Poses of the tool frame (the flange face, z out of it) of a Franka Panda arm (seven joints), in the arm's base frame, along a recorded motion.
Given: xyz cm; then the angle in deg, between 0 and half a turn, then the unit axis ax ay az.
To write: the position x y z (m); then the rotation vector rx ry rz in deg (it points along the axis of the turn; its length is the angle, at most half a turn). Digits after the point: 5 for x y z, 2 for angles.
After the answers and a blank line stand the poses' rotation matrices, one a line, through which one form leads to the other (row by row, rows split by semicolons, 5 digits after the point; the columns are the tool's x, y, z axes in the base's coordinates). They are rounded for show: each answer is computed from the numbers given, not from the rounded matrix.
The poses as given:
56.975 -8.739 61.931 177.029 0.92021 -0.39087 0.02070
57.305 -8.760 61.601 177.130 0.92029 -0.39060 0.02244
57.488 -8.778 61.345 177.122 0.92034 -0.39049 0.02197
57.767 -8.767 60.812 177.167 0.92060 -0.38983 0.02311
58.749 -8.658 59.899 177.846 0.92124 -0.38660 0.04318
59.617 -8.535 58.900 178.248 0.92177 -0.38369 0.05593
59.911 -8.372 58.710 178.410 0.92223 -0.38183 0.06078
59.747 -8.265 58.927 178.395 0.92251 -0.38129 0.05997
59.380 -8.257 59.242 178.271 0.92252 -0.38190 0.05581
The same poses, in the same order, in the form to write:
0.56975 -0.08739 0.61931 162.90 -69.20 3.66
0.57305 -0.08760 0.61601 163.01 -69.19 3.97
0.57488 -0.08778 0.61345 163.01 -69.16 3.89
0.57767 -0.08767 0.60812 163.10 -69.06 4.09
0.58749 -0.08658 0.59899 163.84 -68.76 7.68
0.59617 -0.08535 0.58900 164.30 -68.39 9.97
0.59911 -0.08372 0.58710 164.54 -68.12 10.84
0.59747 -0.08265 0.58927 164.57 -68.02 10.70
0.59380 -0.08257 0.59242 164.46 -68.08 9.95

0.69379 -0.71996 0.01781; -0.71781 -0.69330 -0.06387; 0.05833 0.03152 -0.99780
0.69405 -0.71960 0.02172; -0.71735 -0.69380 -0.06360; 0.06083 0.02856 -0.99774
0.69426 -0.71942 0.02081; -0.71722 -0.69396 -0.06336; 0.06002 0.02906 -0.99777
0.69519 -0.71845 0.02326; -0.71617 -0.69503 -0.06351; 0.06179 0.02749 -0.99771
0.69746 -0.71367 0.06500; -0.71042 -0.70048 -0.06800; 0.09406 0.00125 -0.99557
0.69938 -0.70889 0.09135; -0.70547 -0.70517 -0.07109; 0.11482 -0.01473 -0.99328
0.70108 -0.70582 0.10149; -0.70245 -0.70808 -0.07200; 0.12268 -0.02082 -0.99223
0.70210 -0.70503 0.09994; -0.70167 -0.70890 -0.07156; 0.12130 -0.01988 -0.99242
0.70214 -0.70614 0.09142; -0.70277 -0.70792 -0.07045; 0.11447 -0.01478 -0.99332

